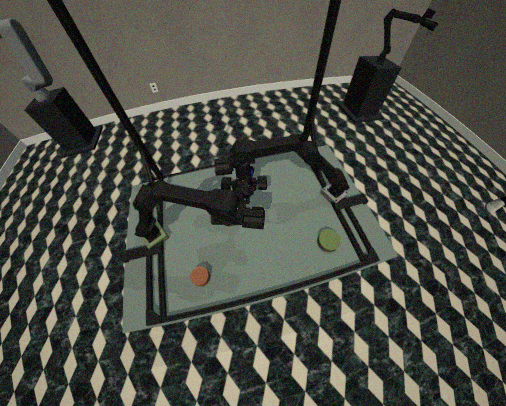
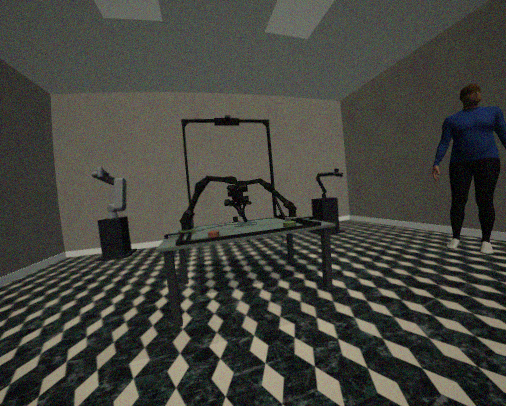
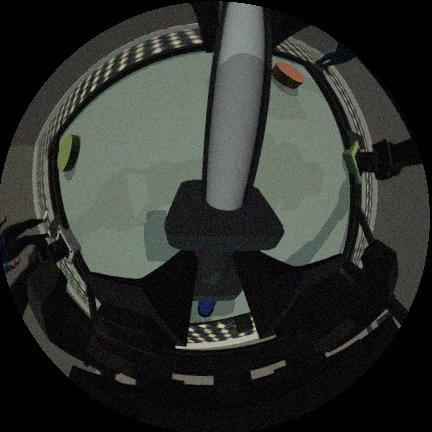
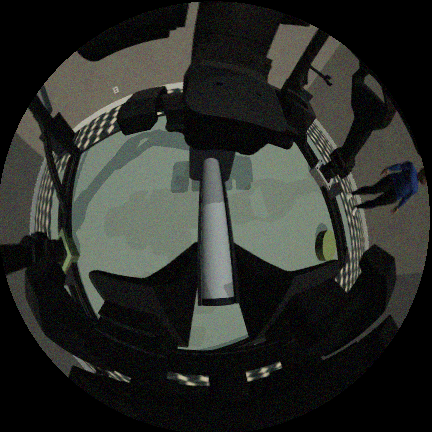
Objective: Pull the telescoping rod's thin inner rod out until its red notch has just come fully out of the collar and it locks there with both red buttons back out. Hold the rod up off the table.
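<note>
The telescoping rod shows as a grey tube [image 3: 235, 125] [image 4: 215, 235] above the table, with a dark collar block [image 3: 224, 225] around one end. A dark part [image 3: 215, 280] and a blue tip [image 3: 206, 307] extend beyond the collar. A tiny red spot [image 3: 197, 253] shows at the collar's edge; I cannot tell whether it is notch or button. My left gripper [image 3: 213, 244] is shut on the dark part just beyond the collar. My right gripper [image 4: 212, 246] is shut on the grey tube near its far end. The thin inner rod is not clearly distinguishable, and the buttons' state is hidden.
An orange disc [image 1: 199, 276] [image 2: 213, 233] [image 3: 288, 75] and a green disc [image 1: 329, 240] [image 2: 289, 224] [image 3: 68, 152] [image 4: 328, 245] lie near the table's front edge. Black frame posts [image 1: 320, 75] rise at the back. Both arms reach in close together over the table.
</note>
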